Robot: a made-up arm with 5 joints.
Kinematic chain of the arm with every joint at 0, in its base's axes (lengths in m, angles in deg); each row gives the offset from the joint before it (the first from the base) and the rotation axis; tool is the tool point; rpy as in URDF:
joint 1: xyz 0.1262 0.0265 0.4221 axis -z
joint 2: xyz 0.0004 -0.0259 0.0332 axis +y
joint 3: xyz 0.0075 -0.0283 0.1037 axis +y
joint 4: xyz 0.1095 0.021 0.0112 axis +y
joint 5: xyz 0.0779 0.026 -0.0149 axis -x
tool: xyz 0.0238 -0.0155 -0.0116 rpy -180 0 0
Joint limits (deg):
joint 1: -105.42..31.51
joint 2: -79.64..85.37
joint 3: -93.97..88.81
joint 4: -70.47..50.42
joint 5: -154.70..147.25
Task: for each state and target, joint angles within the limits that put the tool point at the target. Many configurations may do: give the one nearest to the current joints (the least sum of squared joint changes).
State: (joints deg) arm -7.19 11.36 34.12 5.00 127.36
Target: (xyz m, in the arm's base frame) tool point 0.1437 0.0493 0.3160
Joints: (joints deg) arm -53.37 47.96 55.75 10.43 147.25
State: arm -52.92 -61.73 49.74 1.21 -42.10
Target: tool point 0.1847 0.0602 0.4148
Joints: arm -39.59 -57.52 64.88 42.58 -40.92
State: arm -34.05 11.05 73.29 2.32 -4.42
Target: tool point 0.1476 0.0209 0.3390
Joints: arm -42.50 20.63 74.23 -2.99 -17.17
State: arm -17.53 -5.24 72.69 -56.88 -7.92
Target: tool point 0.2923 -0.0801 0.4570
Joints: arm 26.44 5.73 47.64 -58.07 -5.66
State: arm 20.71 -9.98 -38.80 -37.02 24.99
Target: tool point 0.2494 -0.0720 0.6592
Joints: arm 29.13 -21.43 -0.34 -20.15 23.81
